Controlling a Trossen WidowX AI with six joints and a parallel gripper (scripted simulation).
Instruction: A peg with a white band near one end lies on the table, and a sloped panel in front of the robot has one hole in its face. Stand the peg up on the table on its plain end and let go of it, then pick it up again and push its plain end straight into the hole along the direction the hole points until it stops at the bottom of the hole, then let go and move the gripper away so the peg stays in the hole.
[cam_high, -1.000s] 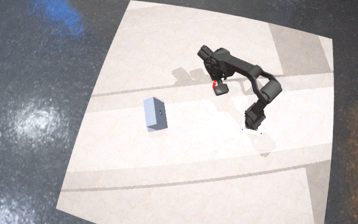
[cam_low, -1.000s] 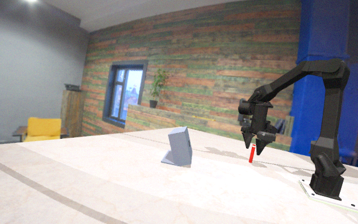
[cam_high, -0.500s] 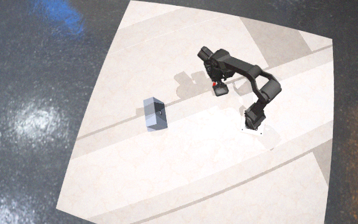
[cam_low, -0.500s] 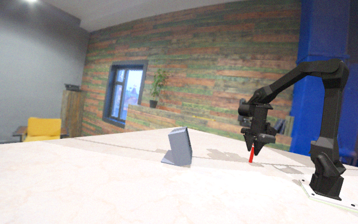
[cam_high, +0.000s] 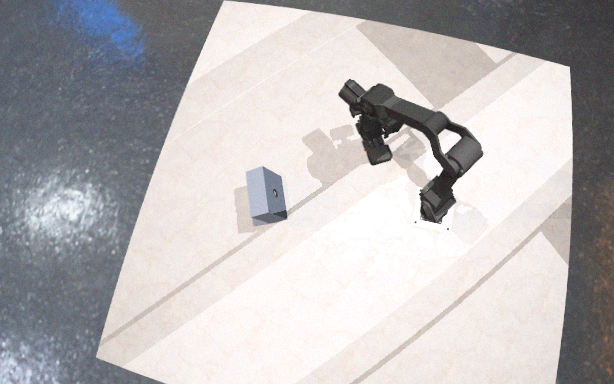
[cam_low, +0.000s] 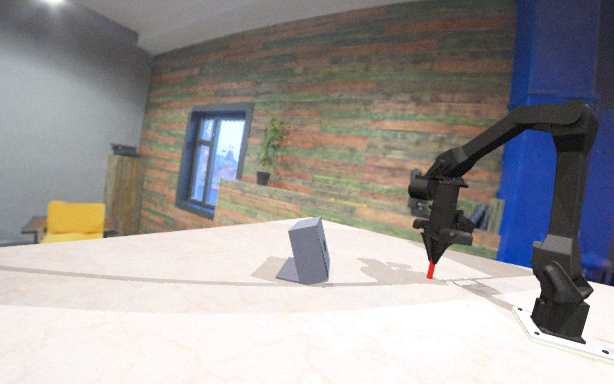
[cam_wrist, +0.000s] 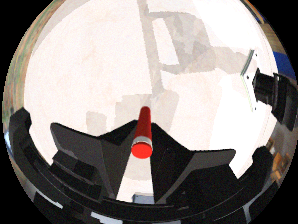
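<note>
Now: gripper tip 240 mm short of the grey sloped panel, 220 mm to the right of it and 20 mm below it. The rest, counted from my gripper tip: red peg: 20 mm above; then panel foot: 270 mm ahead, 230 mm to the left, 40 mm below.
</note>
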